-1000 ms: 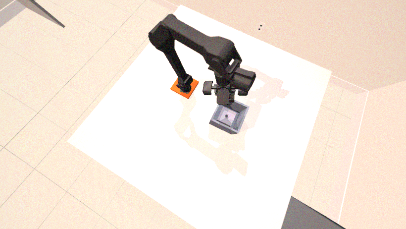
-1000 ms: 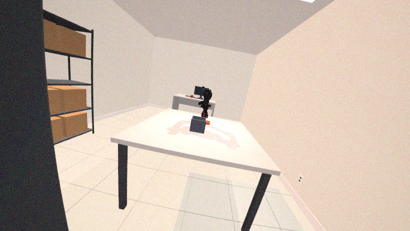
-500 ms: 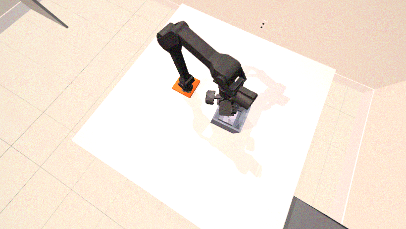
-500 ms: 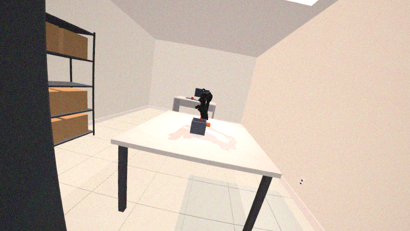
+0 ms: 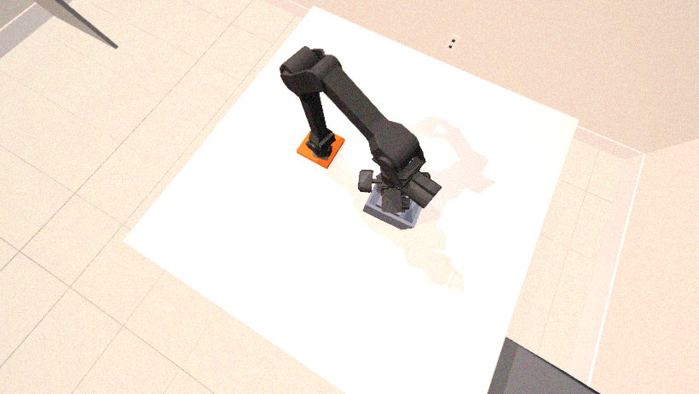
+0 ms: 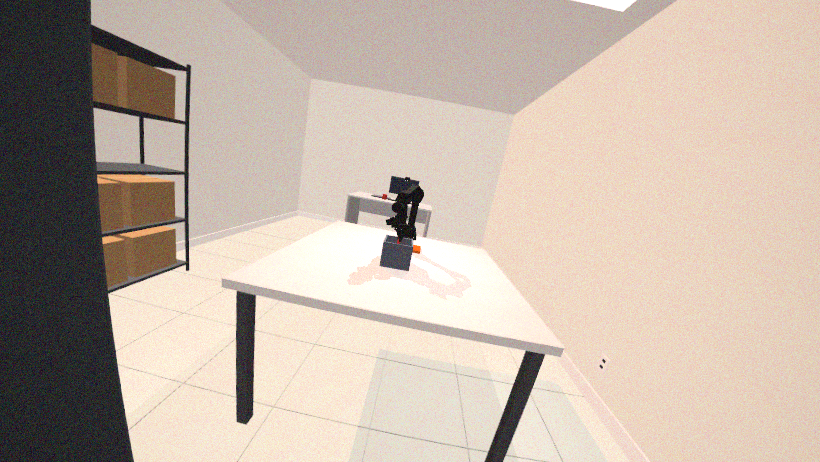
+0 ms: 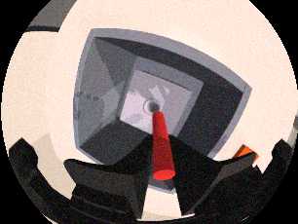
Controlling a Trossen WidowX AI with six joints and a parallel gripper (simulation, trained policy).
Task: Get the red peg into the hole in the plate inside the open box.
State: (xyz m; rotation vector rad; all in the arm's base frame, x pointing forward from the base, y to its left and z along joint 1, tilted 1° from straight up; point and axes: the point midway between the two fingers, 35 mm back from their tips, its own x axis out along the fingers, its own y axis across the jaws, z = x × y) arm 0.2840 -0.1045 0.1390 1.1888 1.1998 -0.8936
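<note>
My gripper tip is now 80 mm above the pale plate, 20 mm short of it and 10 mm to the left of it. Also, from my gripper tip: red peg right at my gripper tip.
</note>
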